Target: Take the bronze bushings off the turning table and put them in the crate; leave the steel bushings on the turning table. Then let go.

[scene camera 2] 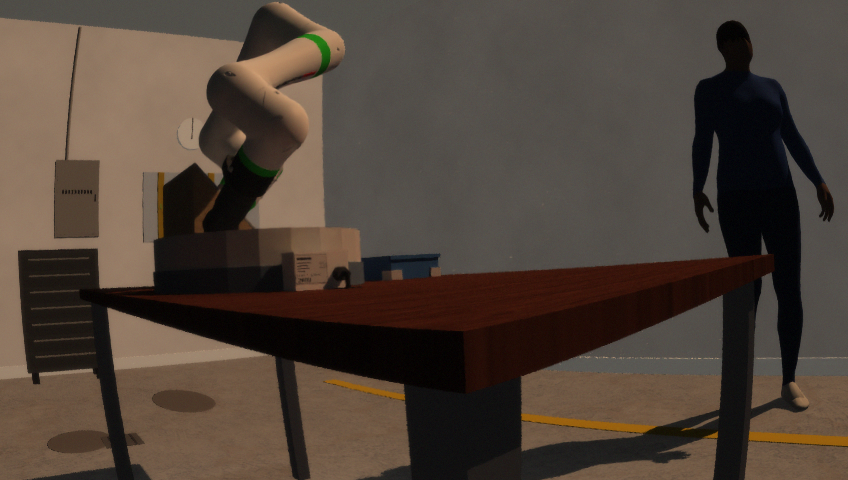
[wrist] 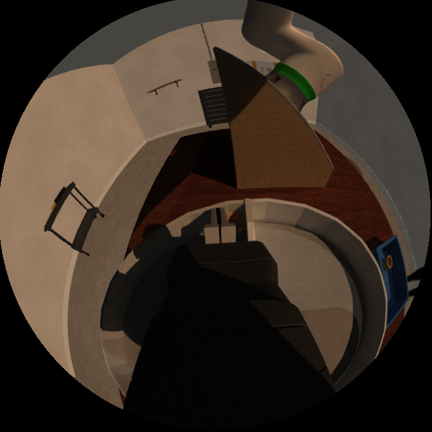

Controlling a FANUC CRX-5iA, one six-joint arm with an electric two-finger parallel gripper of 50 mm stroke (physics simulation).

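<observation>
The turning table [scene camera 2: 255,252] [wrist: 300,260] is a round, high-walled pale tray with an upright divider [wrist: 248,220]. My gripper [wrist: 217,216] is shut and empty, inside the tray near its far wall. In scene camera 2 its fingertips are hidden by the wall. A bronze bushing [wrist: 236,222] stands just right of the fingers, between them and the divider, partly shadowed. The blue crate [scene camera 2: 416,267] [wrist: 401,265] stands beside the turning table. One bronze bushing [wrist: 389,261] lies in it. No steel bushing can be made out; my dark gripper body hides much of the tray.
A brown panel [scene camera 2: 187,205] [wrist: 275,140] stands upright beyond the tray, close to the arm. A labelled white box [scene camera 2: 304,271] stands against the tray's outside on the wooden table [scene camera 2: 505,297]. A person [scene camera 2: 746,136] stands beyond the table. A cart [wrist: 87,225] stands on the floor at left.
</observation>
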